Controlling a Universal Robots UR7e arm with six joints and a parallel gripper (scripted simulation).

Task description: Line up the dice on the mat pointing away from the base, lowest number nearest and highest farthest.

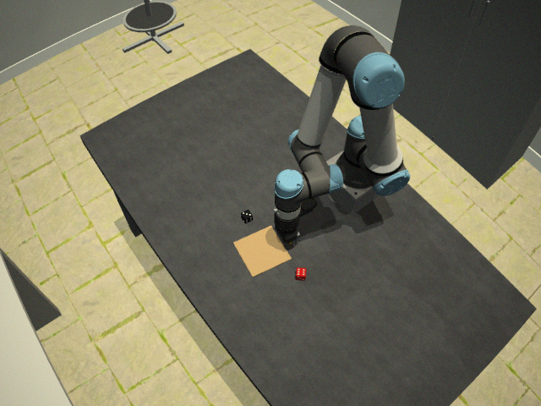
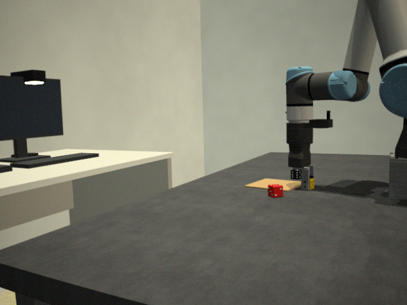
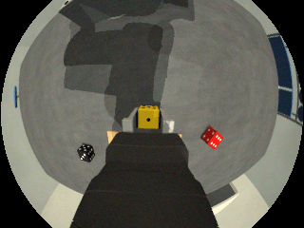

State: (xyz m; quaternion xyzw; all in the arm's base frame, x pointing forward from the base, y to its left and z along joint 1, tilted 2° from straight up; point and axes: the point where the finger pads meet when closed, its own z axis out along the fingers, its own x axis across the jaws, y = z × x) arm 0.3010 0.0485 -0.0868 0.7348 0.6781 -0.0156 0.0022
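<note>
Right now the tan mat is 100 mm ahead of my hand, 20 mm to the right of it and 20 mm below it. The rest, counted from my hand: black die 80 mm ahead, 150 mm to the right; yellow die right at my hand; red die 50 mm ahead, 120 mm to the left.
</note>
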